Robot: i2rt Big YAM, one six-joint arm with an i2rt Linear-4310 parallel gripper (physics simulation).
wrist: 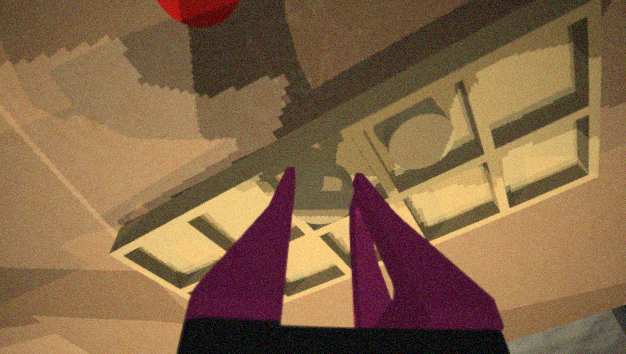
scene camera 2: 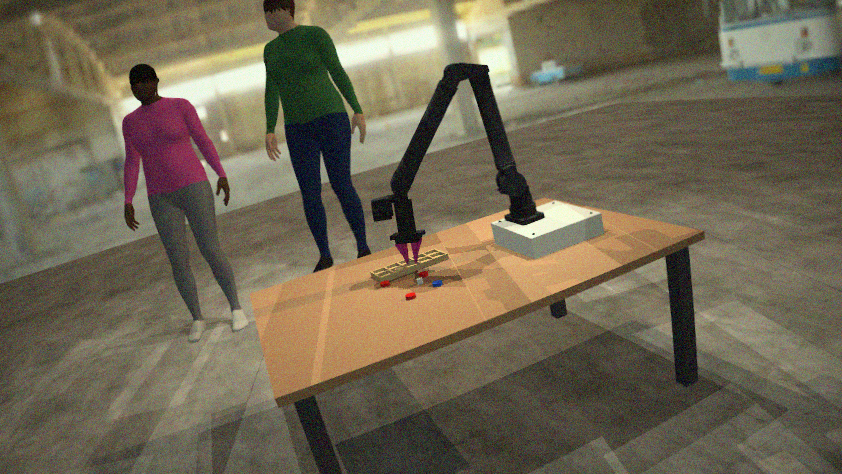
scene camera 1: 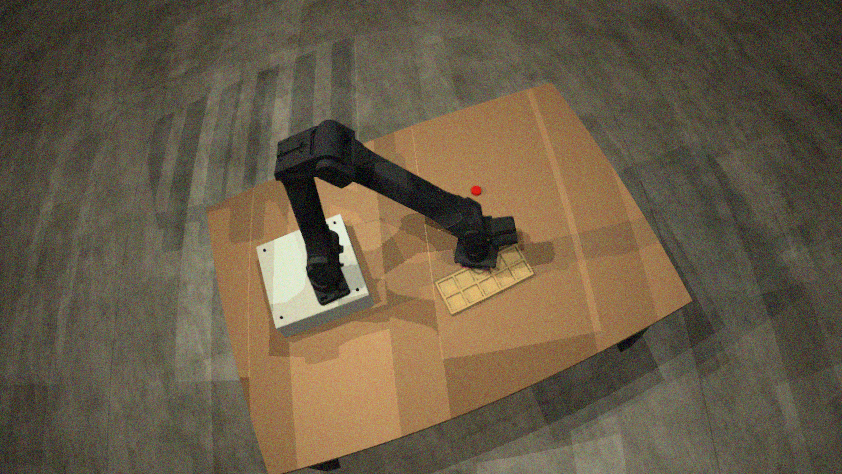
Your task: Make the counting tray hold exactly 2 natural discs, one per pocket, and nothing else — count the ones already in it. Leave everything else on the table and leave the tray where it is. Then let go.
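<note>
My gripper (scene camera 2: 411,261) (wrist: 323,180) is shut on a natural disc (wrist: 320,197), which sits between its purple fingertips above the middle of the counting tray (scene camera 1: 492,293) (scene camera 2: 395,274) (wrist: 594,145). In scene camera 1 the arm's wrist covers the fingertips and part of the tray. The tray is a pale tan grid of two rows of pockets. Another natural disc (wrist: 420,141) lies in a far-row pocket, to the right of the fingers in the wrist view. The gripper's shadow and fingers hide parts of the middle pockets.
Red discs (scene camera 1: 476,190) (scene camera 2: 410,296) (scene camera 2: 384,283) (scene camera 2: 423,274) (wrist: 200,10) lie outside the tray. A blue piece (scene camera 2: 437,283) and a small whitish piece (scene camera 2: 419,281) lie near them. The white base box (scene camera 1: 288,282) (scene camera 2: 559,232) carries the arm. Two people stand behind the table.
</note>
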